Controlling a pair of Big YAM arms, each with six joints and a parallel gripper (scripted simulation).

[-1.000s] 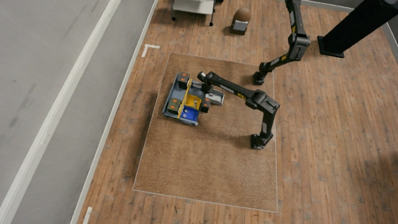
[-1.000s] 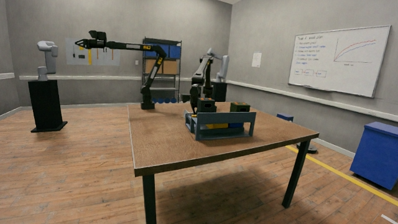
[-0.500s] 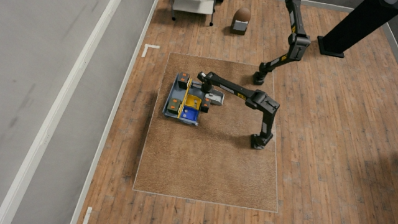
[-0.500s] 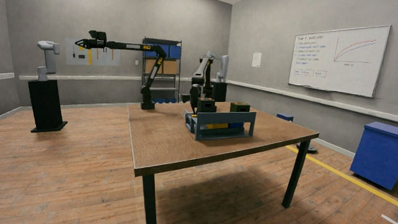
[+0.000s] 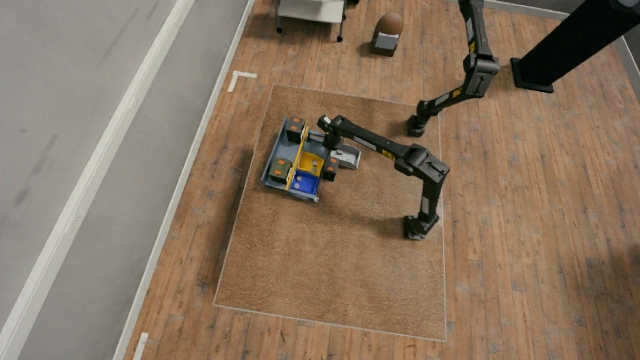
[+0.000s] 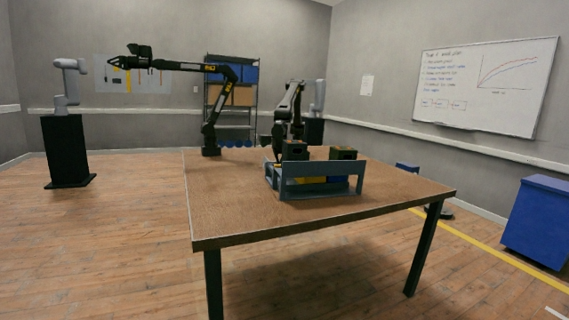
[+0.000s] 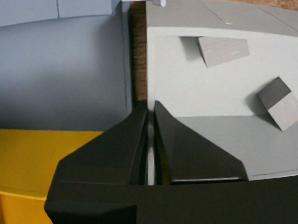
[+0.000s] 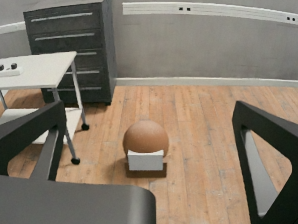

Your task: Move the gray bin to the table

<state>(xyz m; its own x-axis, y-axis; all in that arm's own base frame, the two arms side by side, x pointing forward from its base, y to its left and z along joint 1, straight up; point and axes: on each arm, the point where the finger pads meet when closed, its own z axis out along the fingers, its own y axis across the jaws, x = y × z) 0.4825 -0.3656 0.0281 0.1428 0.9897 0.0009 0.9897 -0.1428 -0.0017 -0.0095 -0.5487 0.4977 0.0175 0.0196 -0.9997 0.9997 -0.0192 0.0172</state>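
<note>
My left gripper is now 8 cm past the gray open bin, 3 cm above it and 1 cm to the right of it. From my left hand the other things lie so: blue-gray shelf: 15 cm ahead, 10 cm to the left; then yellow bin: 12 cm ahead, 10 cm to the left, 3 cm below; then blue bin: 21 cm to the left, 14 cm ahead, 3 cm below.
</note>
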